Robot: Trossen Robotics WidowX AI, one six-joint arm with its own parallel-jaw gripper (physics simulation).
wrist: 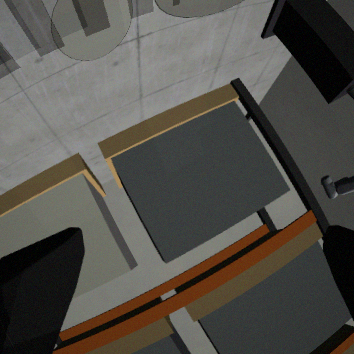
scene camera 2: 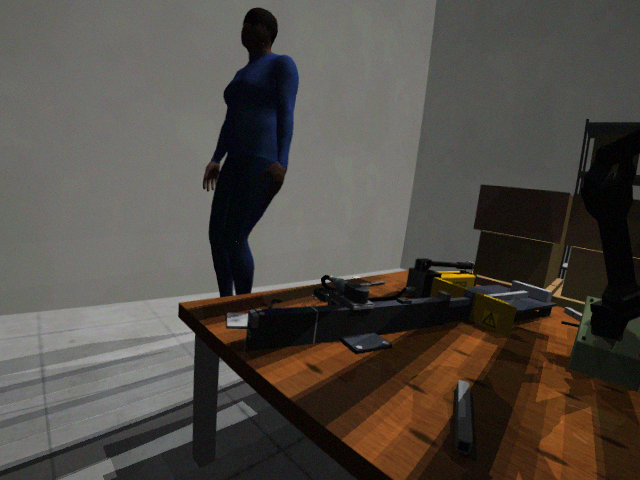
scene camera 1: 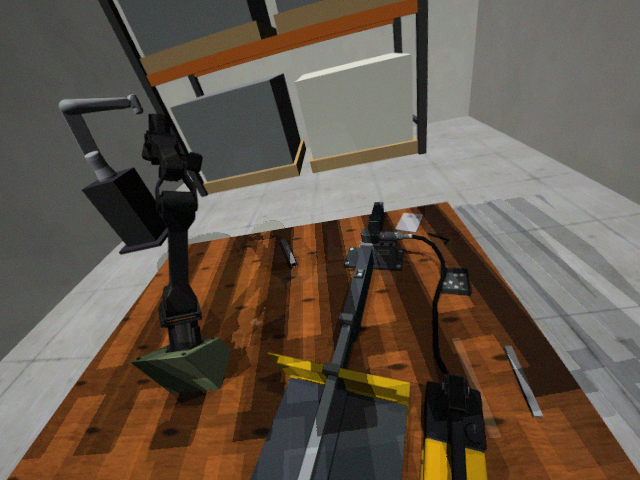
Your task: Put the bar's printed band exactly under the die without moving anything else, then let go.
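Pixels of known places: gripper, between the fingertips: [wrist: 209,241]; arm's base, origin of its link: [scene camera 2: 607,326] [scene camera 1: 185,347].
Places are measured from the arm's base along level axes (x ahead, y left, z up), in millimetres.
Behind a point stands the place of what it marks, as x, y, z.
A long dark bar [scene camera 1: 354,297] {433, 100, -40} [scene camera 2: 398,315] {454, 215, -69} runs through the black punch head [scene camera 1: 370,236] {519, 299, 0} [scene camera 2: 356,296] {509, 343, -12} and across the yellow-edged support. In scene camera 2 a thin pale line, which looks like the printed band [scene camera 2: 315,325] {538, 443, -72}, crosses its side to the left of the head. The die does not show clearly in the head. My gripper [scene camera 1: 171,153] {-105, 598, 292} [wrist: 209,241] {-105, 598, 292} is open and empty. It is high above the table's left side, well apart from the bar, and faces the shelf. It cannot be made out in scene camera 2.
The yellow pump [scene camera 1: 435,457] {513, -255, -32} and its black hose [scene camera 1: 435,320] {626, 32, -104} stand right of the bar. A short grey channel [scene camera 1: 288,252] {212, 425, -95} [scene camera 2: 463,413] {203, 461, -96}, a grey strip [scene camera 1: 523,381] {740, -141, -106}, a small tray [scene camera 1: 467,281] {764, 145, -113} and a white card [scene camera 1: 409,222] {701, 483, -110} [scene camera 2: 236,320] {717, 522, -110} lie on the table. A person [scene camera 2: 261,113] stands behind it.
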